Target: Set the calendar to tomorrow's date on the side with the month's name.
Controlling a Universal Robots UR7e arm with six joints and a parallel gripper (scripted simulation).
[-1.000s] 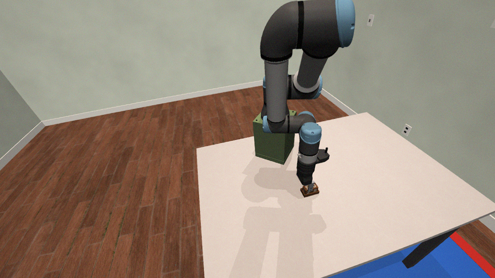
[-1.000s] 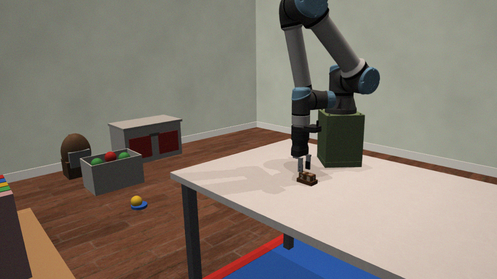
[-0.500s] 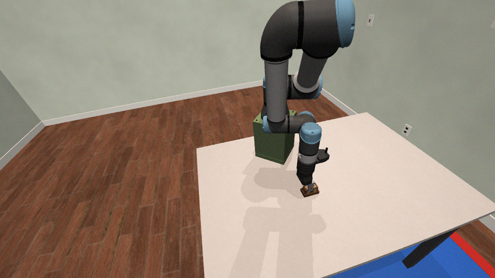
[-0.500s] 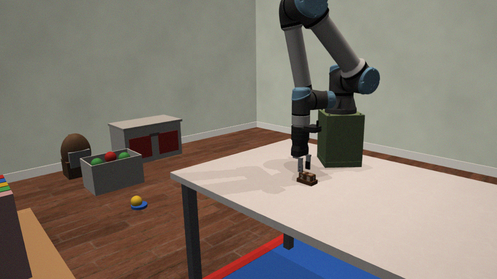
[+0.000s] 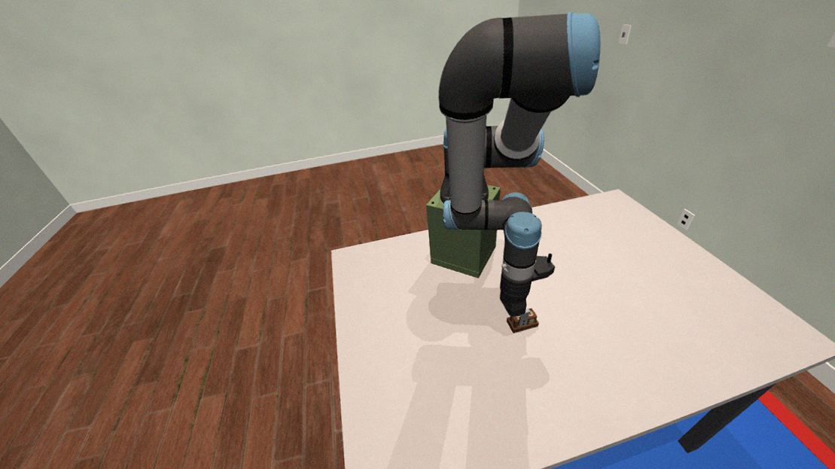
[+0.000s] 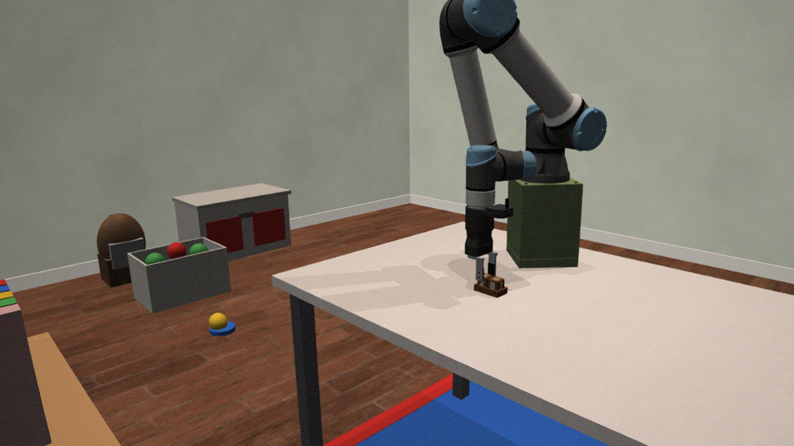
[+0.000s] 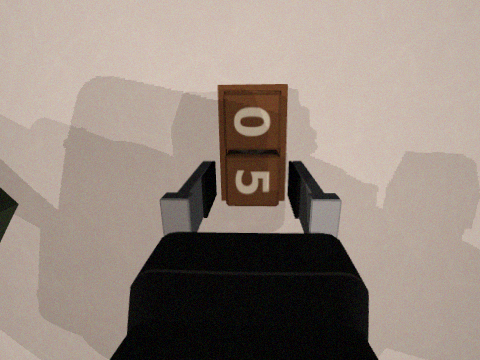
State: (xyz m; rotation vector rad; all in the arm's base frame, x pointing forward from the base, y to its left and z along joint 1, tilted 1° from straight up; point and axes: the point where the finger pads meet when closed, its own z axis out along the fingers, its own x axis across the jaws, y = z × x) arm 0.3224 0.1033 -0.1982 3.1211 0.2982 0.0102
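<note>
My hand is 30 mm above the brown cube.
</note>
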